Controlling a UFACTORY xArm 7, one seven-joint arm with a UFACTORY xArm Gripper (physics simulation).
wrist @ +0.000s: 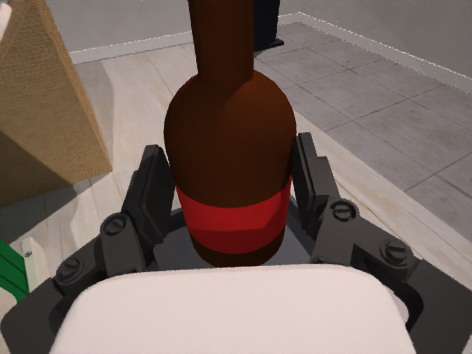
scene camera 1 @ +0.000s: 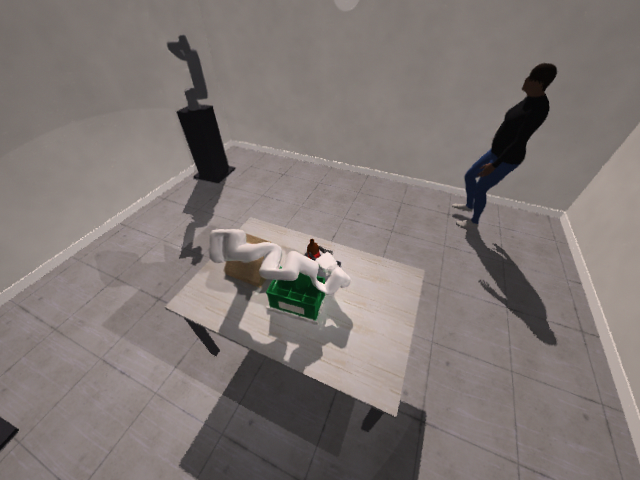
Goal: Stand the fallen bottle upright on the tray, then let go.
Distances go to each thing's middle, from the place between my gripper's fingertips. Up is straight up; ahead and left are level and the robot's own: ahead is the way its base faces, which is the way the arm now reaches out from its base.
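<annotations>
You'd find my hand 1 cm above the bottle (wrist: 229,130), and it's also 1 cm beyond the bottle and 1 cm to the right of it.
</annotations>
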